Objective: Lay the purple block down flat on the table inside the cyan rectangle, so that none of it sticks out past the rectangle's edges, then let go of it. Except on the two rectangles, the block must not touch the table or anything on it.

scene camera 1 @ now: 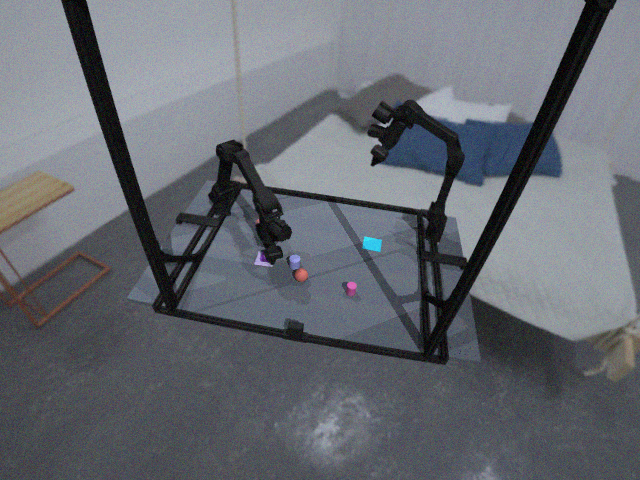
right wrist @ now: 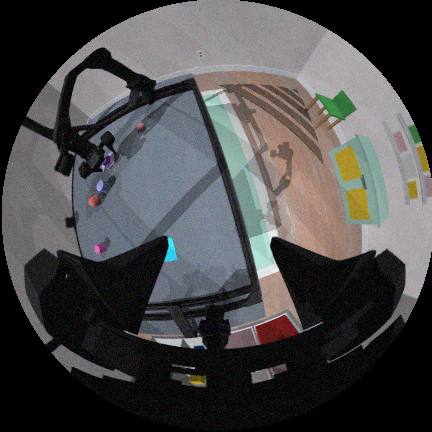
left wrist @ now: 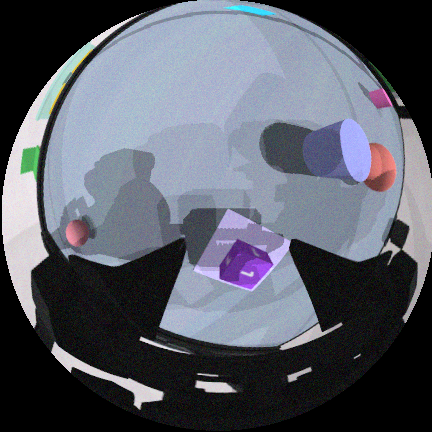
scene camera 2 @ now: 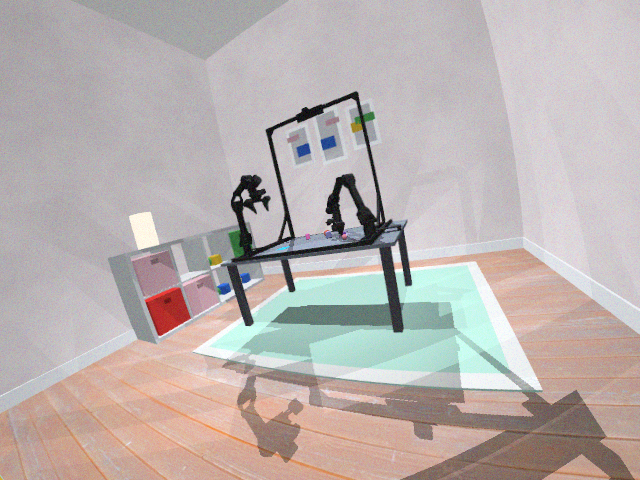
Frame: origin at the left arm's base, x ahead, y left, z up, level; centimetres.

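Where they show: left gripper, fingertip midpoint: [right wrist: 108,161] [left wrist: 239,244] [scene camera 2: 340,234]; right gripper, fingertip midpoint: [scene camera 1: 375,160] [right wrist: 220,241] [scene camera 2: 262,212]; left arm's base at its link origin: [scene camera 1: 221,208] [right wrist: 150,96] [scene camera 2: 370,233]; right arm's base at its link origin: [scene camera 1: 433,235] [right wrist: 214,311] [scene camera 2: 248,253].
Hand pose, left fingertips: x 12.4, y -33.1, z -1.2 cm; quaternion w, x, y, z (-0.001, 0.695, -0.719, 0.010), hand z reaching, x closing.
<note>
Things, the pixels of their top centre, and the offset from my left fingertips. "pt": a spot on its surface instead.
- purple block at its top centre: [left wrist: 245,272] [scene camera 1: 265,255] dx -1.9, dy -0.5, dz +1.2 cm
- lilac rectangle at a spot on its surface: [left wrist: 212,256] pt dx -1.6, dy +2.3, dz -0.6 cm
- cyan rectangle at a spot on its surface: [right wrist: 171,250] [scene camera 1: 374,240] [scene camera 2: 280,249] pt dx +44.1, dy -4.0, dz -0.6 cm
- lavender cylinder at its top centre: [left wrist: 358,149] [scene camera 1: 294,258] [right wrist: 99,185] dx +7.7, dy -7.4, dz +3.4 cm
- orange-red ball at its top centre: [scene camera 1: 301,270] [right wrist: 89,199] dx +7.8, dy -14.5, dz +4.3 cm
- magenta cylinder at its top centre: [scene camera 1: 351,285] [right wrist: 96,248] dx +22.6, dy -26.1, dz +3.4 cm
- pink ball at its top centre: [left wrist: 67,238] [right wrist: 138,123] dx +1.0, dy +19.2, dz +2.7 cm
The purple block [scene camera 1: 263,256] [left wrist: 246,267] sits on the lilac rectangle [left wrist: 212,256], toward one corner of it in the left wrist view. My left gripper [left wrist: 239,244] [scene camera 1: 272,255] is open above the block, with the block showing between and below its fingers; nothing is held. The cyan rectangle [scene camera 1: 372,243] [scene camera 2: 283,248] [left wrist: 250,9] [right wrist: 171,250] lies on the table with nothing on it, right of the block in scene camera 1. My right gripper [right wrist: 220,241] [scene camera 1: 373,148] [scene camera 2: 260,210] is open and empty, high above the table on the other side.
A lavender cylinder [scene camera 1: 294,261] [left wrist: 337,150] stands near the left gripper, with an orange-red ball [scene camera 1: 301,274] [left wrist: 382,167] beside it. A magenta cylinder [scene camera 1: 351,288] [right wrist: 100,248] stands farther right in scene camera 1. A pink ball [left wrist: 77,233] [right wrist: 141,127] lies at the left in the left wrist view.
</note>
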